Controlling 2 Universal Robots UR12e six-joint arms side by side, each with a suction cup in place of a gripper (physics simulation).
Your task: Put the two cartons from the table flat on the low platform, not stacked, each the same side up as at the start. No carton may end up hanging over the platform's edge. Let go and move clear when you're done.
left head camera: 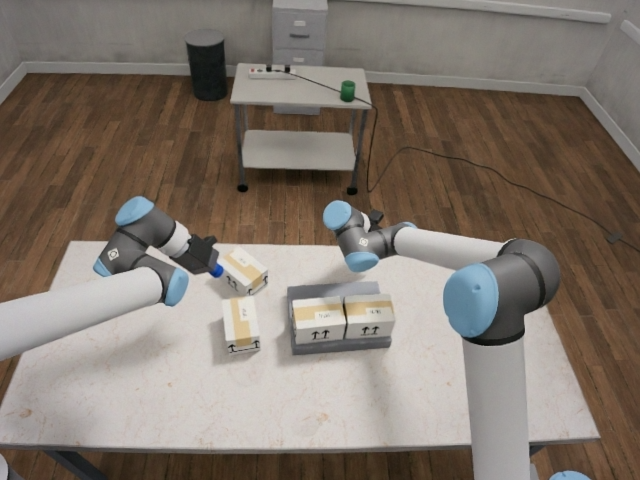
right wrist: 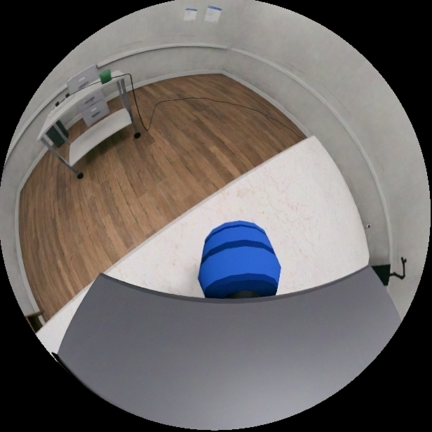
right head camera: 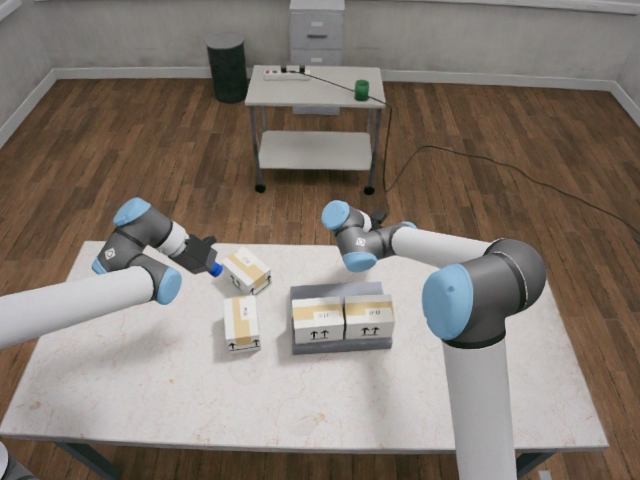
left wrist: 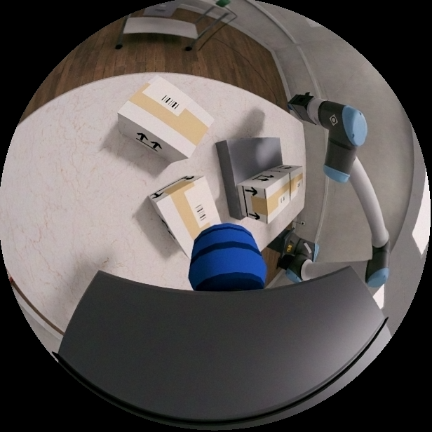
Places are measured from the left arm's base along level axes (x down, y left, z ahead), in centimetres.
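Where they show: left hand at its tool point: (left head camera: 218,272) (right head camera: 217,271).
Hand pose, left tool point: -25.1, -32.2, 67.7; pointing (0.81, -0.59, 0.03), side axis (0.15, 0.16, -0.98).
Each offset is from my left tool point to the centre of the thing, as dx, dy, dz.
A white carton with tan tape @(+20.3, -4.9, +15.0) (left head camera: 244,270) (right head camera: 247,269) lies at an angle on the table, left of the platform. A second carton @(+20.3, -5.6, -5.8) (left head camera: 241,324) (right head camera: 241,323) (left wrist: 187,207) lies on the table in front of it. Two similar cartons, one at left (left head camera: 318,320) (right head camera: 317,320) and one at right (left head camera: 369,316) (right head camera: 368,316), sit side by side on the low grey platform @(+22.7, -37.2, -1.2) (left head camera: 333,290) (right head camera: 333,290) (left wrist: 255,152). My left gripper (left head camera: 217,270) (right head camera: 216,269) (left wrist: 228,245) is open and empty, just left of the angled carton in the head views. My right gripper (right wrist: 240,245) is open and empty; its cup is hidden in the head views.
The right arm's wrist (left head camera: 356,240) (right head camera: 355,240) hangs above the table's back part, behind the platform. Its forearm reaches in from the right. The left forearm (left head camera: 77,310) (right head camera: 72,310) crosses the table's left side. A cart (left head camera: 299,149) (right head camera: 315,149) stands beyond the table.
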